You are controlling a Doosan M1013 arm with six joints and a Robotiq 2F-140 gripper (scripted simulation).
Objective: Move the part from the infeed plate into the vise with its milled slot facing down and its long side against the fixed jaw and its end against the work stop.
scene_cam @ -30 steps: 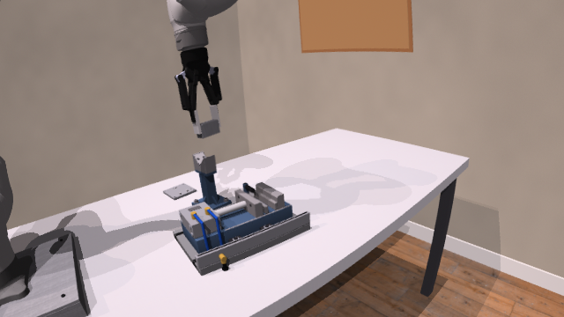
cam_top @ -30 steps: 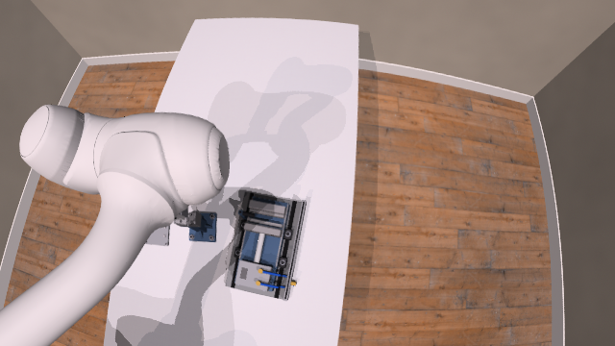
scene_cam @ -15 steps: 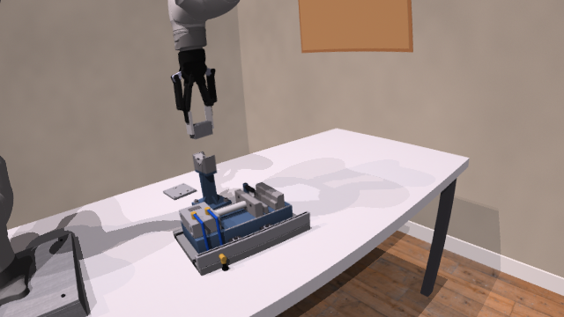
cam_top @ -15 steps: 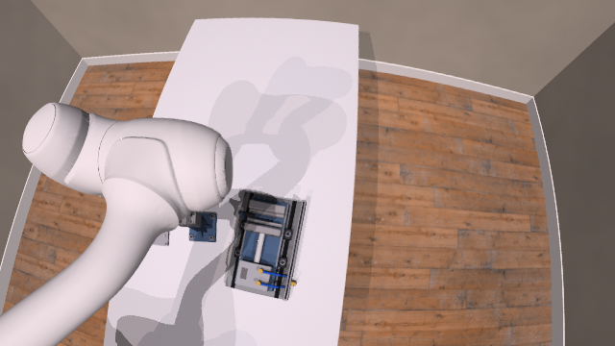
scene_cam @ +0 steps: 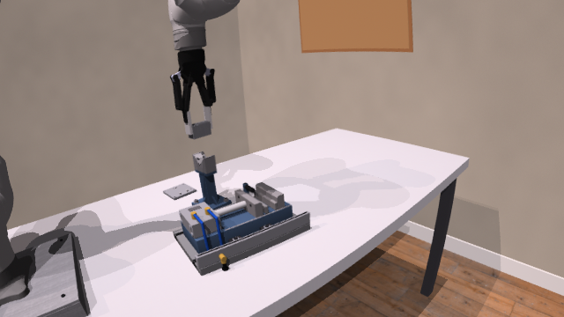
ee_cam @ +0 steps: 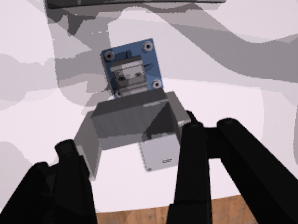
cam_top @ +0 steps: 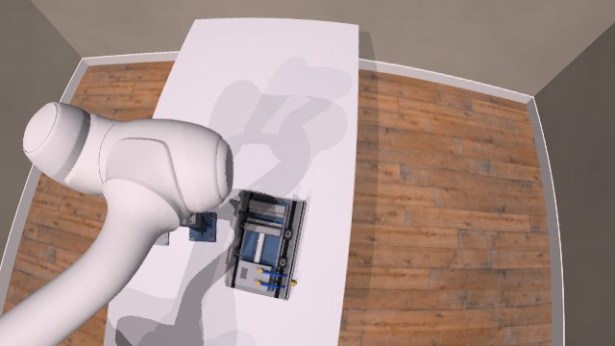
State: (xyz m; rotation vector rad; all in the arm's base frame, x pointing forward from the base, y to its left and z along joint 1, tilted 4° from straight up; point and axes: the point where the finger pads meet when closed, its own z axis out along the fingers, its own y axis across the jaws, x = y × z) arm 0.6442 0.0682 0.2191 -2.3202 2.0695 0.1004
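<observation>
My gripper is now 3 cm above the part and 1 cm to the right of it. Also, from my hand: blue post (20 cm below); then moving jaw (21 cm to the right, 18 cm below, 1 cm ahead); then cylinder rod (20 cm to the right, 18 cm below, 5 cm behind).
</observation>
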